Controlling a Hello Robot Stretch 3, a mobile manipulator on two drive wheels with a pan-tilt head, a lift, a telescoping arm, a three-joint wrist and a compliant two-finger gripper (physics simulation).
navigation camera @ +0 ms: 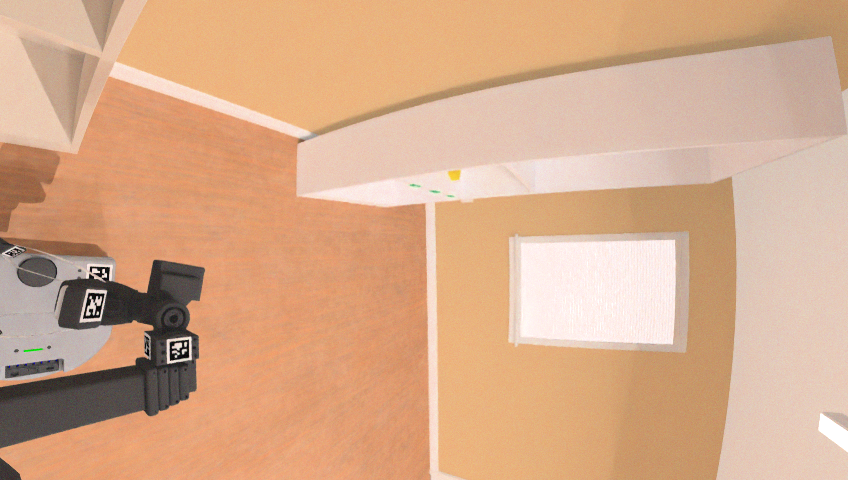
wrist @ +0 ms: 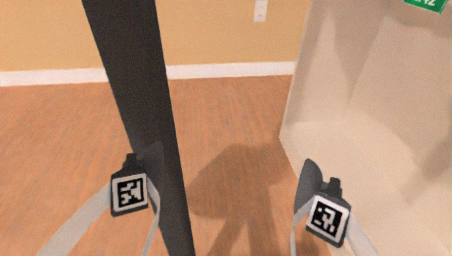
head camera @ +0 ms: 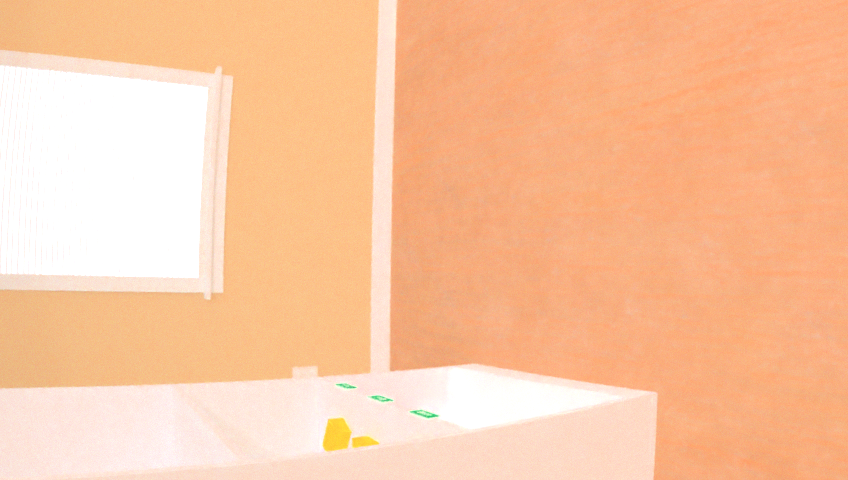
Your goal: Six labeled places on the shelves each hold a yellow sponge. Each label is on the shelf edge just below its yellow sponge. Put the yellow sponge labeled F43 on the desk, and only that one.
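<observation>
A white shelf unit (head camera: 595, 434) (navigation camera: 565, 118) holds yellow sponges; one sponge (head camera: 336, 434) (navigation camera: 454, 174) and part of another sponge (head camera: 364, 441) show above its side panel. Three green labels show on its shelf edge: one label (head camera: 345, 386), a middle label (head camera: 380, 398) (navigation camera: 435, 191) and a third label (head camera: 424, 413). Their text is too small to read, so I cannot tell which sponge is F43. My gripper (wrist: 231, 168) is open and empty, above the floor. At right in the wrist view, a green label (wrist: 426, 4) is cut off and seems to end in 42. The desk does not show.
A second white shelf unit (navigation camera: 90, 98) stands at the top left in the navigation view. In the wrist view a white shelf unit (wrist: 320, 65) stands right of the gripper, close to the right finger. My dark arm (navigation camera: 71, 398) crosses the lower left. A window (head camera: 107, 178) (navigation camera: 598, 291) is in the wall.
</observation>
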